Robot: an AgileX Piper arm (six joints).
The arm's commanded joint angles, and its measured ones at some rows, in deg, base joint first. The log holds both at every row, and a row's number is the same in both.
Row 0, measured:
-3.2 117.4 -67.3 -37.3 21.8 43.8
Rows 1 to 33, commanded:
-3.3 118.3 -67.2 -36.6 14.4 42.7
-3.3 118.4 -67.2 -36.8 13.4 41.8
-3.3 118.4 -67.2 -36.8 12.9 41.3
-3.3 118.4 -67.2 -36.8 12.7 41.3
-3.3 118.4 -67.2 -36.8 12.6 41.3
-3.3 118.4 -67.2 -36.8 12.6 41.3
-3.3 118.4 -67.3 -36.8 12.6 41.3
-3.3 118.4 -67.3 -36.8 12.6 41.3
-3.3 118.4 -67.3 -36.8 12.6 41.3
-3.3 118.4 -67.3 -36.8 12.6 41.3
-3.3 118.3 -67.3 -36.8 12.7 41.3
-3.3 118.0 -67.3 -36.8 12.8 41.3
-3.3 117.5 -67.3 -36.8 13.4 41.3
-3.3 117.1 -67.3 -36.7 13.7 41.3
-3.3 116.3 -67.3 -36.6 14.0 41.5
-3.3 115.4 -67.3 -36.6 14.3 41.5
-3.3 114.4 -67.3 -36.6 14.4 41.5
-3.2 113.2 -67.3 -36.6 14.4 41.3
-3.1 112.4 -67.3 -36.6 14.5 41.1
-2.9 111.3 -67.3 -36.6 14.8 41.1
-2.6 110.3 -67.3 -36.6 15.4 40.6
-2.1 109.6 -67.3 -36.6 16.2 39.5
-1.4 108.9 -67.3 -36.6 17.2 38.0
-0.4 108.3 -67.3 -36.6 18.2 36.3
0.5 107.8 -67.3 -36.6 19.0 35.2
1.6 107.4 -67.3 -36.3 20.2 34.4
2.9 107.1 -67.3 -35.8 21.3 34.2
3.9 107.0 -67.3 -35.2 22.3 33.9
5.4 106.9 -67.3 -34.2 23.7 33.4
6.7 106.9 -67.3 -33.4 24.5 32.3
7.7 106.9 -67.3 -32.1 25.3 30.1
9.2 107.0 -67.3 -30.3 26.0 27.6
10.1 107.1 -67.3 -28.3 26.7 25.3
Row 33, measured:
6.5 107.5 -67.3 -33.7 23.7 32.3
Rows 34 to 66, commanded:
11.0 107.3 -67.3 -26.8 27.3 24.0
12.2 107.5 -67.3 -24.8 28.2 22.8
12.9 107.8 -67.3 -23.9 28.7 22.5
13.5 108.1 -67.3 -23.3 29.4 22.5
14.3 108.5 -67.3 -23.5 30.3 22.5
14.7 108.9 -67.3 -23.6 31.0 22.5
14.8 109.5 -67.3 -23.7 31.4 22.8
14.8 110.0 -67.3 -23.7 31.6 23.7
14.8 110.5 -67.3 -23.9 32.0 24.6
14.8 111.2 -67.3 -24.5 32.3 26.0
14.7 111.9 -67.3 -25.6 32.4 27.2
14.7 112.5 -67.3 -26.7 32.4 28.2
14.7 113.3 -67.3 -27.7 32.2 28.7
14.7 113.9 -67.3 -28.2 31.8 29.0
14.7 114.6 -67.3 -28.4 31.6 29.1
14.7 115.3 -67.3 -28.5 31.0 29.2
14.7 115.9 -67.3 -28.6 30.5 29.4
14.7 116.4 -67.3 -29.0 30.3 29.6
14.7 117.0 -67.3 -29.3 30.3 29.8
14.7 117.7 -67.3 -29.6 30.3 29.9
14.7 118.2 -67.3 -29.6 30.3 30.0
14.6 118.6 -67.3 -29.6 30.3 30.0
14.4 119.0 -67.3 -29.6 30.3 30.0
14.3 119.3 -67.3 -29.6 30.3 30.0
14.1 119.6 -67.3 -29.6 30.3 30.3
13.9 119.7 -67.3 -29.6 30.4 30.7
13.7 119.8 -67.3 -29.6 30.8 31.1
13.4 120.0 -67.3 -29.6 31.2 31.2
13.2 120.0 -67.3 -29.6 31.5 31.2
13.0 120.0 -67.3 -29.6 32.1 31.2
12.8 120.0 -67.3 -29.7 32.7 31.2
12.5 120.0 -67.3 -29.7 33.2 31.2
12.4 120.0 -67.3 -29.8 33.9 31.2
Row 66, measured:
13.5 118.4 -67.8 -29.7 29.6 31.3
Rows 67 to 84, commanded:
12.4 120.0 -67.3 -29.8 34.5 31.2
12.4 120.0 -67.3 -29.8 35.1 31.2
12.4 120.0 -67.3 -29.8 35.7 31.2
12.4 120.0 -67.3 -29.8 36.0 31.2
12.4 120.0 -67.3 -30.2 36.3 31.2
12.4 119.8 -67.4 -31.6 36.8 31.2
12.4 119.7 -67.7 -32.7 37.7 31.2
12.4 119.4 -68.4 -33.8 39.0 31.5
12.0 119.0 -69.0 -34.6 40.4 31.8
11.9 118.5 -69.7 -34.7 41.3 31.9
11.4 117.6 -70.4 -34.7 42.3 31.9
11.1 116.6 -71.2 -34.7 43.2 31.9
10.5 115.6 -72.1 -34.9 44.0 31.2
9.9 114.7 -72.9 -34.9 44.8 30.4
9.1 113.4 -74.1 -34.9 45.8 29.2
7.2 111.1 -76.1 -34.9 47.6 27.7
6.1 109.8 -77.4 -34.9 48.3 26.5
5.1 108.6 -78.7 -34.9 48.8 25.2
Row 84, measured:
8.6 113.4 -74.5 -33.6 45.6 29.1
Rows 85 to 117, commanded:
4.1 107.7 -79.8 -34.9 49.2 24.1
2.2 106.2 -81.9 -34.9 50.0 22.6
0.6 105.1 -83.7 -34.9 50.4 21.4
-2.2 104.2 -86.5 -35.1 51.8 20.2
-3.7 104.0 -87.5 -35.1 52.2 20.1
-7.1 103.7 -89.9 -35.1 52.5 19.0
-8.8 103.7 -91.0 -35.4 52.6 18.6
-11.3 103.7 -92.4 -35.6 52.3 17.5
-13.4 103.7 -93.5 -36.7 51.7 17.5
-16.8 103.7 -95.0 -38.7 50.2 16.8
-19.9 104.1 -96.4 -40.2 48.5 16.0
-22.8 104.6 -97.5 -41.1 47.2 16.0
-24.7 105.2 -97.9 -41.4 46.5 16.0
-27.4 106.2 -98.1 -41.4 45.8 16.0
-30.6 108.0 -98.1 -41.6 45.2 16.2
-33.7 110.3 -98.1 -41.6 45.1 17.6
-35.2 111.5 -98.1 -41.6 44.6 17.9
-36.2 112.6 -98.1 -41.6 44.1 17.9
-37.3 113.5 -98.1 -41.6 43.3 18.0
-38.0 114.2 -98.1 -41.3 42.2 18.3
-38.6 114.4 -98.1 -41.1 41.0 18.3
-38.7 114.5 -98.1 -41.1 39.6 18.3
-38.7 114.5 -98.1 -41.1 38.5 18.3
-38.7 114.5 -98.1 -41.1 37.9 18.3
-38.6 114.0 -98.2 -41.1 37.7 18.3
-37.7 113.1 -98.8 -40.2 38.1 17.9
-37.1 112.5 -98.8 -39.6 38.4 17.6
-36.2 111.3 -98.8 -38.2 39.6 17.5
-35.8 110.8 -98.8 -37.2 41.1 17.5
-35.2 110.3 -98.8 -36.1 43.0 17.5
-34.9 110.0 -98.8 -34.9 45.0 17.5
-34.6 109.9 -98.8 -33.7 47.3 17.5
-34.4 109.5 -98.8 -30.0 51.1 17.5
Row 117, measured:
-35.5 111.0 -98.4 -36.6 42.6 17.8
